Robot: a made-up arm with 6 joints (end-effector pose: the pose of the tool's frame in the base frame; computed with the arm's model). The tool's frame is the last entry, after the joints.
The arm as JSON. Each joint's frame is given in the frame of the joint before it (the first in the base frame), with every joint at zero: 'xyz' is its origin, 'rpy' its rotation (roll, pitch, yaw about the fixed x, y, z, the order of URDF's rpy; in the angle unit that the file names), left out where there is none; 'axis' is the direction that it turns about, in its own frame. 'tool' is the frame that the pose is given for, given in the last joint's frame.
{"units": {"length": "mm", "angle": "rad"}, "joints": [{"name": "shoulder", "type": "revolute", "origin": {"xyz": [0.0, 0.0, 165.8]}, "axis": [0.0, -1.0, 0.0]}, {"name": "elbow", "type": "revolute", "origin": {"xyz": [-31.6, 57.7, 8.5]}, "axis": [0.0, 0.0, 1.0]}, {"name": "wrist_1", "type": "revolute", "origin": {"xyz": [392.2, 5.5, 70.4]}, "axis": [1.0, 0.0, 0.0]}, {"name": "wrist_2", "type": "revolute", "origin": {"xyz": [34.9, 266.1, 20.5]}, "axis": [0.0, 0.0, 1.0]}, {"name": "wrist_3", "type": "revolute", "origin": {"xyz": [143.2, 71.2, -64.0]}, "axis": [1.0, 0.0, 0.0]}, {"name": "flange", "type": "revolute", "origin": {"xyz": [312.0, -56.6, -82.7]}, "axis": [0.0, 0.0, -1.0]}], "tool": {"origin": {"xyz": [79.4, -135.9, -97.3]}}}
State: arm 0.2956 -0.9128 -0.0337 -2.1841 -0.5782 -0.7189
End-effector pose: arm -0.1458 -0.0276 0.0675 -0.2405 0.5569 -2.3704
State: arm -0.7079 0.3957 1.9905 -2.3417 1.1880 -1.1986
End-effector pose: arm -0.0948 0.3682 0.0300 -0.4636 0.8645 -2.1578
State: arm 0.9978 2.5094 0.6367 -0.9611 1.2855 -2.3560
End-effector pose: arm -0.5035 0.5934 -0.4559 -0.1856 -0.6518 -2.7988
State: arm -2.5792 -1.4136 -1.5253 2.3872 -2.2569 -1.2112
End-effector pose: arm -0.4247 0.0627 0.6498 -1.7659 -1.2504 -0.9508
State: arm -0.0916 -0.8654 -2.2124 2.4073 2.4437 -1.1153
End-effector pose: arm -0.3671 0.0304 -0.1724 0.2478 1.4538 -1.7323
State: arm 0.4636 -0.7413 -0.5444 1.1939 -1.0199 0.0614
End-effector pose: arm 0.9750 -0.0287 0.3725 -1.4133 0.0086 0.3362
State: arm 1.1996 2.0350 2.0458 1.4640 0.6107 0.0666
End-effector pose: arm -0.9180 0.5166 0.3449 1.3295 -0.6499 2.7138
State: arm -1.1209 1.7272 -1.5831 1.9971 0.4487 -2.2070
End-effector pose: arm -0.4468 0.0892 -0.2004 0.1478 -0.6753 -0.6384
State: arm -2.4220 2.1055 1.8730 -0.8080 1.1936 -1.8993
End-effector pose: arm 0.5243 0.8983 0.4450 -1.2518 0.7616 2.3299
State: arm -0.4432 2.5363 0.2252 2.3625 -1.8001 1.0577
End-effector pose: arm -0.2814 -0.2572 0.7279 -2.7748 -0.6666 -0.3720
